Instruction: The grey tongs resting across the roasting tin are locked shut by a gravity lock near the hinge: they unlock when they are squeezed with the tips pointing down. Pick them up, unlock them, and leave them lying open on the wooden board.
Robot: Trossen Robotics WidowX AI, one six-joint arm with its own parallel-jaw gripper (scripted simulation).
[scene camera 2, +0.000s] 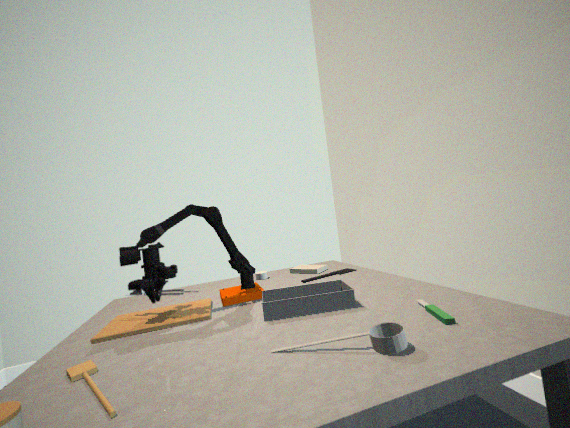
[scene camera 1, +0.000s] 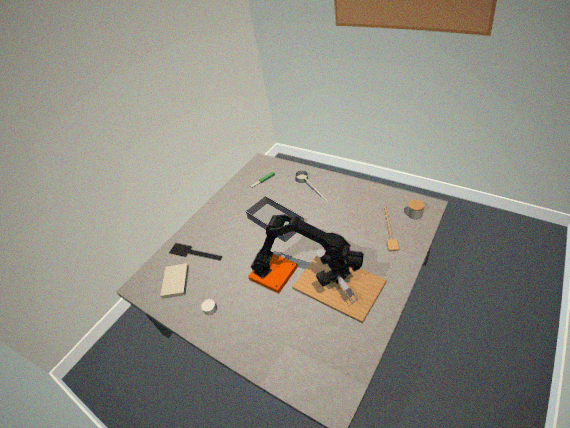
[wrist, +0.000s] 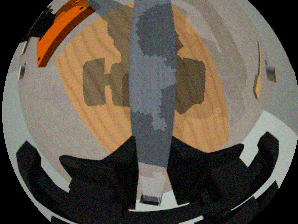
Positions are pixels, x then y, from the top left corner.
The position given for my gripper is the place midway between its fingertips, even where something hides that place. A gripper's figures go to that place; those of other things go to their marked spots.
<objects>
My gripper [scene camera 2: 156,302] is 121 cm from the lens. A grey ladle [scene camera 2: 388,338] is 68 cm from the lens. A wooden board [scene camera 2: 179,314] is 115 cm from the lens. The marked spots on the wooden board and the grey ladle are 75 cm apart.
</objects>
